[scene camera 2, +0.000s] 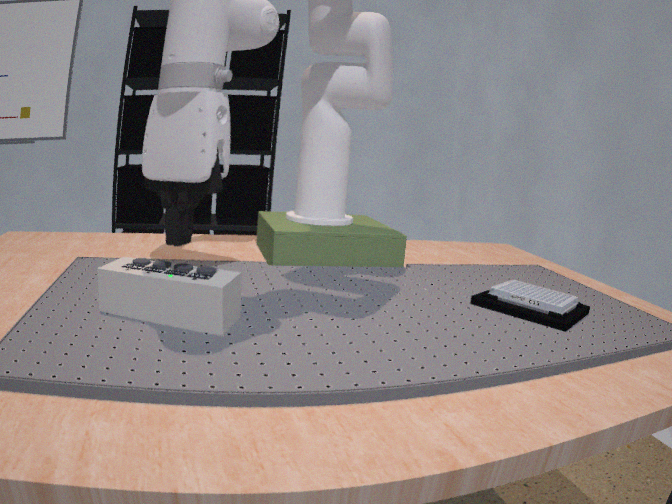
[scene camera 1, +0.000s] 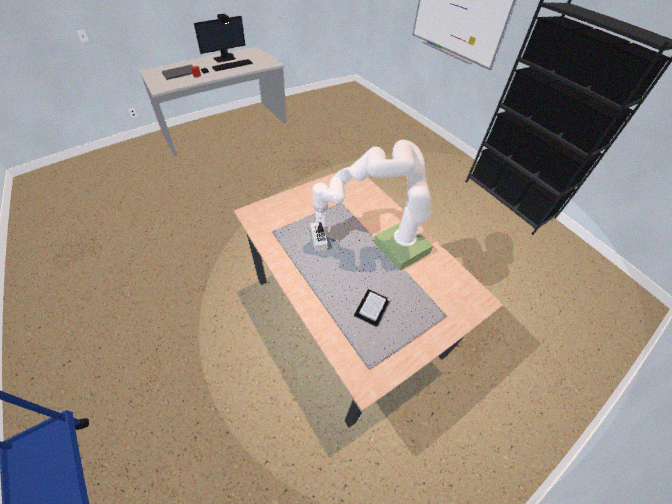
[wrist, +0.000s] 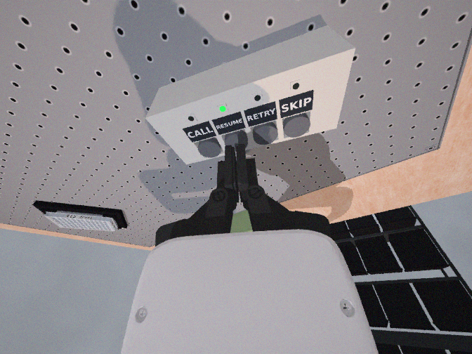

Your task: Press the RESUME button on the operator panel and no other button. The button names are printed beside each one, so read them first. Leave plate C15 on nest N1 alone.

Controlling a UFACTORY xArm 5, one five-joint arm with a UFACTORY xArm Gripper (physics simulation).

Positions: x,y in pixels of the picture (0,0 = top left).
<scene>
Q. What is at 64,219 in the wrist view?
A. A plate C15.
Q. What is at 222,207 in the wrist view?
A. My gripper.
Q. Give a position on an operator panel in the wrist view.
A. At 308,74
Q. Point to a black nest N1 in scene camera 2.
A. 575,315
</scene>
